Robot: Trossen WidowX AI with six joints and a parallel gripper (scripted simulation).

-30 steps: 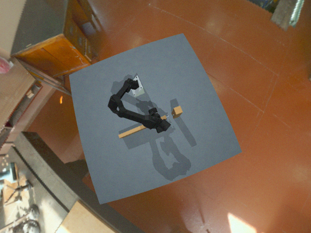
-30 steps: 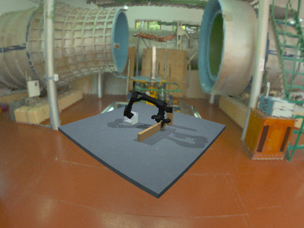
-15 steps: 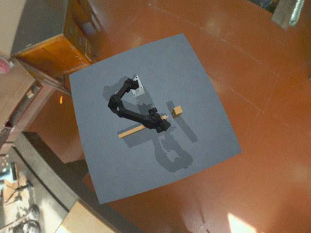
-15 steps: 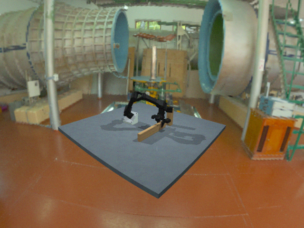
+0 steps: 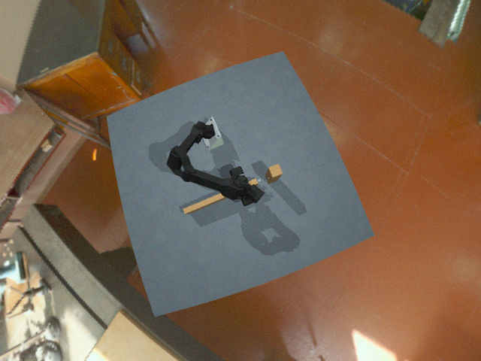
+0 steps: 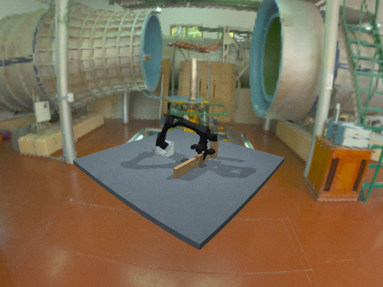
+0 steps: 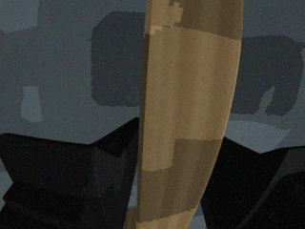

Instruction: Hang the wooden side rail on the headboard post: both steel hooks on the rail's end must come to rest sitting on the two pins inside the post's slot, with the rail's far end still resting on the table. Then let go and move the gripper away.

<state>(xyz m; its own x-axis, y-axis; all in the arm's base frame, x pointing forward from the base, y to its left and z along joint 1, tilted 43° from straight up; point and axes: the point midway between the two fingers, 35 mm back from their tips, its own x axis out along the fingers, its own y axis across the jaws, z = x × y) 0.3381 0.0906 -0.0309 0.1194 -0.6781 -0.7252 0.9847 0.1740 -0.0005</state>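
Right now my gripper tip is 10 mm past the wooden headboard post, 160 mm to the right of it and 50 mm below it.
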